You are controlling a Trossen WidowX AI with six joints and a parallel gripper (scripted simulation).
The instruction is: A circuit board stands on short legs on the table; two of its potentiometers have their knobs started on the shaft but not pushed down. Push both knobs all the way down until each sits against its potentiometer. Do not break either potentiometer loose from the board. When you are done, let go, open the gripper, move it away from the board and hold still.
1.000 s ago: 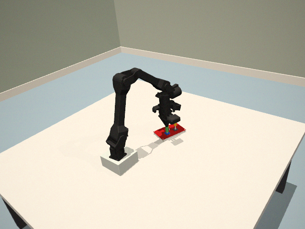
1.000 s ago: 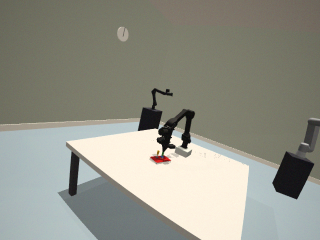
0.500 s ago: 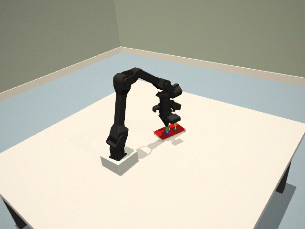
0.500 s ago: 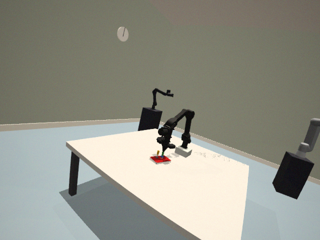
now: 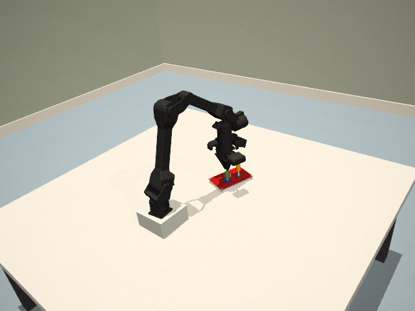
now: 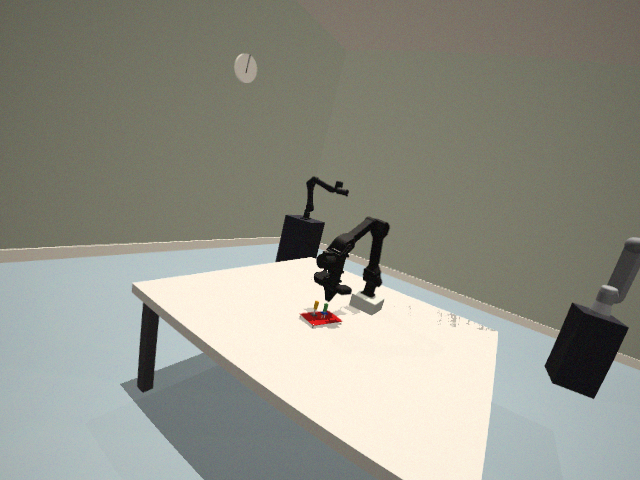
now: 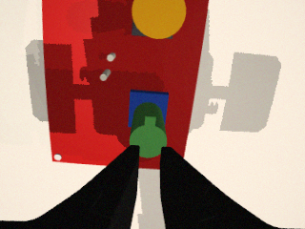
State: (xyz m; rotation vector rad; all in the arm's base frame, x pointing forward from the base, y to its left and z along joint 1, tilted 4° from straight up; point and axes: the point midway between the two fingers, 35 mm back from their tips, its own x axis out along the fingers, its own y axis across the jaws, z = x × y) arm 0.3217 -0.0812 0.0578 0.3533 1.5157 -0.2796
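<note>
Now: the orange knob 5 cm ahead of my gripper tip, 2 cm to the right of it and 1 cm below it. The rest, counted from my gripper tip: green knob 2 cm below.
</note>
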